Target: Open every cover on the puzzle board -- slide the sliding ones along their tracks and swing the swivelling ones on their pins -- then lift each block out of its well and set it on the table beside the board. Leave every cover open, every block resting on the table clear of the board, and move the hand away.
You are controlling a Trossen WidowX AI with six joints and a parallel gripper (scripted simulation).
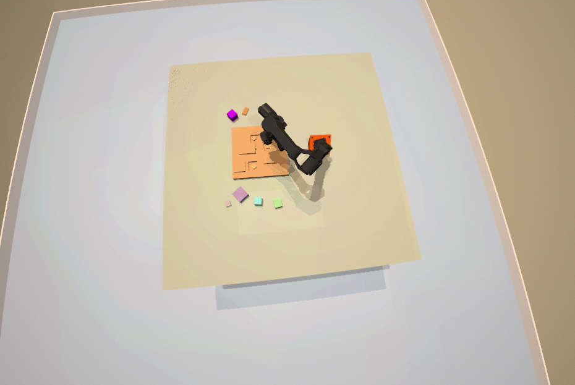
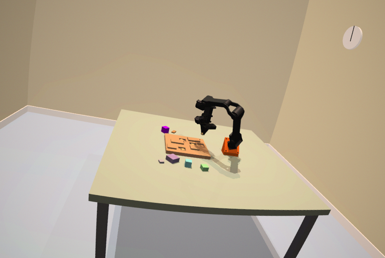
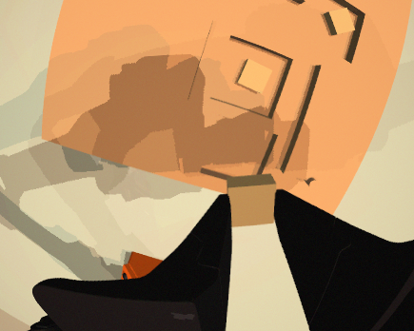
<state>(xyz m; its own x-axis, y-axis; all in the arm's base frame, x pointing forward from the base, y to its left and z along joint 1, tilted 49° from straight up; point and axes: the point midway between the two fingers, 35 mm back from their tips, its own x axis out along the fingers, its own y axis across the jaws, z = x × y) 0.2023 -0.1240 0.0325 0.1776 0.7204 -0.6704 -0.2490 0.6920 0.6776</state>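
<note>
My gripper tip is now 31 cm to the right of the green block, 10 cm above it and 7 cm short of it. Also, from my gripper tip: magenta cube: 24 cm to the right, 21 cm ahead, 9 cm below; then cyan block: 28 cm to the left, 16 cm ahead, 9 cm below; then flat orange block: 26 cm to the right, 14 cm ahead, 11 cm below.
</note>
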